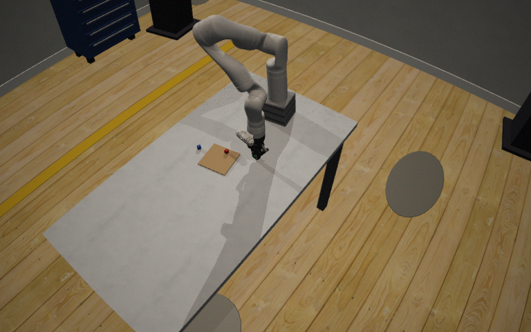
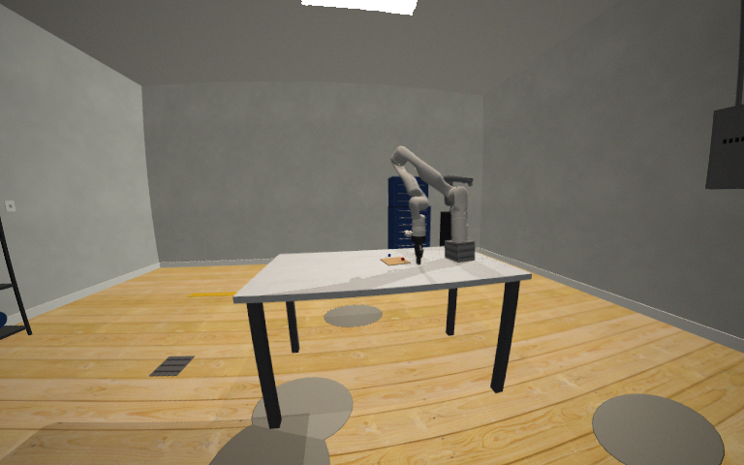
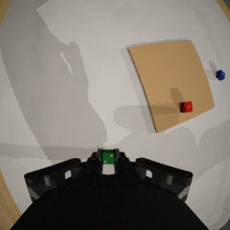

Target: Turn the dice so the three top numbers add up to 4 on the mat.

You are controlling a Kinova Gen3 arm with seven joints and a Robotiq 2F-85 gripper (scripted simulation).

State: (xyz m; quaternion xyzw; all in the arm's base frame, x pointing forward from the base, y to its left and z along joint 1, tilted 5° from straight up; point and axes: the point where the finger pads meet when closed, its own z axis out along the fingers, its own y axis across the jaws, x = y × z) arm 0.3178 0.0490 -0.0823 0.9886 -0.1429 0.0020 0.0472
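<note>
My gripper is now 80 mm short of the tan mat, 150 mm to the left of it and 30 mm above it. Also, from my hand: blue die: 70 mm ahead, 260 mm to the right, 30 mm below; then green die: 10 mm below; then red die: 30 mm ahead, 140 mm to the right, 20 mm below.
</note>
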